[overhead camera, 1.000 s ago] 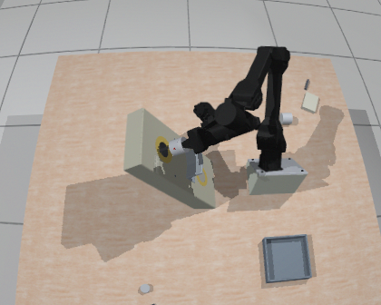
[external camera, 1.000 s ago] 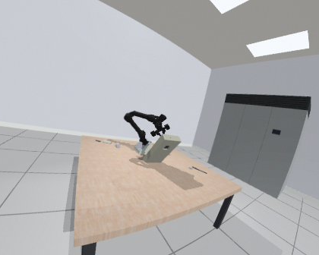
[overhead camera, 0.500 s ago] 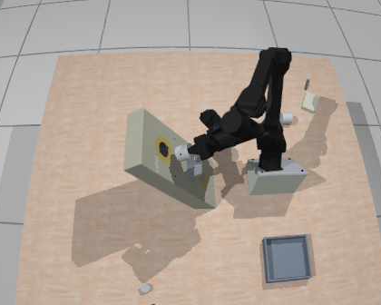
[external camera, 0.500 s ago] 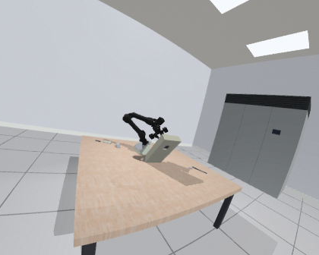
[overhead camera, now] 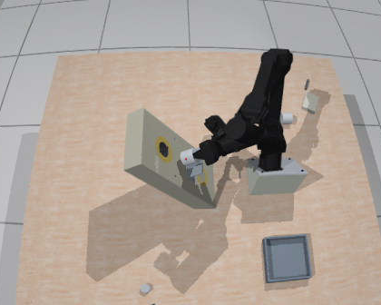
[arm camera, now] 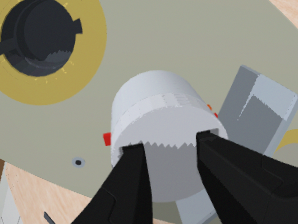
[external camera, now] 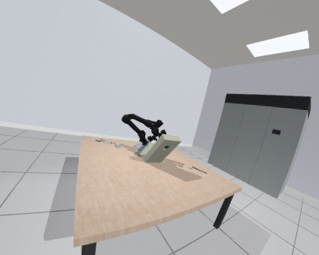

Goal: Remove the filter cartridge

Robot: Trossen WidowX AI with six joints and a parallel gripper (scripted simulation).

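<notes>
Right now the round white filter cartridge is 10 mm below my gripper tip and 10 mm ahead of it. Round my gripper tip: small grey cylinder: 340 mm to the left, 200 mm below, 200 mm ahead; then service panel: 50 mm below, 50 mm ahead, 10 mm to the right; then grey bracket: 70 mm below.
</notes>
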